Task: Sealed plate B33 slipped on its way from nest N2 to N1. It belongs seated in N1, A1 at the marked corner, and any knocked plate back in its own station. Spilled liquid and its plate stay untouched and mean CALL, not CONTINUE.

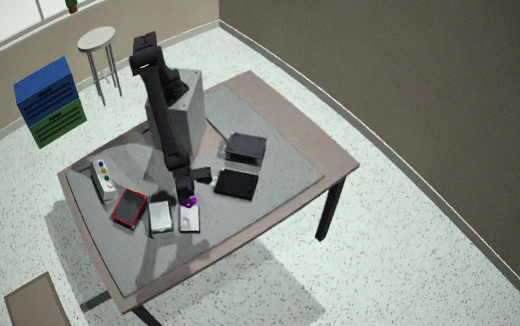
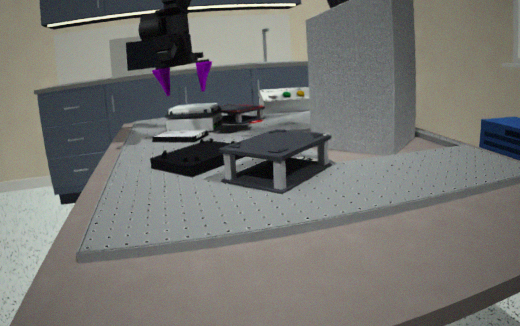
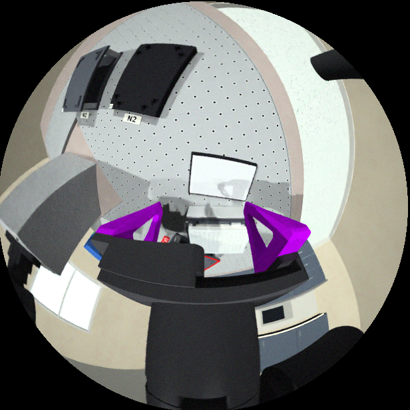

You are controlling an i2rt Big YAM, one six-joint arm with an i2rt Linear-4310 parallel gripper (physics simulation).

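Places are measured from the arm's base along level axes (x ahead, y left, z up), in centimetres.
Pixels of known places: gripper, fingertip midpoint: (image 2: 185, 93); arm's base, origin of the base link: (image 1: 174, 93) (image 2: 349, 10).
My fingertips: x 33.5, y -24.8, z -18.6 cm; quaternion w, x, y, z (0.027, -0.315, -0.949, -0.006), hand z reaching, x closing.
Note:
Ahead of a thing's pixels: the offset from my fingertips to its top centre.
A thin white-topped, black-rimmed plate @(dx +1.7, dy -2.8, dz -10.6 cm) (image 1: 189, 222) (image 2: 180, 135) (image 3: 217, 175) lies flat on the perforated board; no label is readable, and a faint grey curved patch shows on its top. My gripper (image 1: 189, 202) (image 2: 185, 93) (image 3: 202, 206) is open and empty, above the board near this plate. A white plate @(dx -5.4, dy -12.5, dz -4.9 cm) (image 1: 161, 216) (image 2: 193, 108) (image 3: 217, 237) sits on a boxy white device beside it. Nest N2 @(dx +4.3, dy +23.2, dz -8.9 cm) (image 1: 236, 184) (image 2: 192, 158) (image 3: 147, 77), low and black, holds no plate. N1 @(dx -4.7, dy +39.2, dz -5.8 cm) (image 1: 246, 145) (image 2: 277, 142) (image 3: 86, 82) is a dark raised stand on posts, bare on top.
A red-edged dark stand (image 1: 129, 208) (image 2: 242, 108) (image 3: 212, 262) stands beyond the white device. A white button box @(dx -43.1, dy -20.0, dz -3.7 cm) (image 1: 104, 180) (image 2: 285, 102) is at the far end. The grey arm pedestal (image 1: 192, 115) (image 2: 355, 75) (image 3: 55, 210) rises beside the board.

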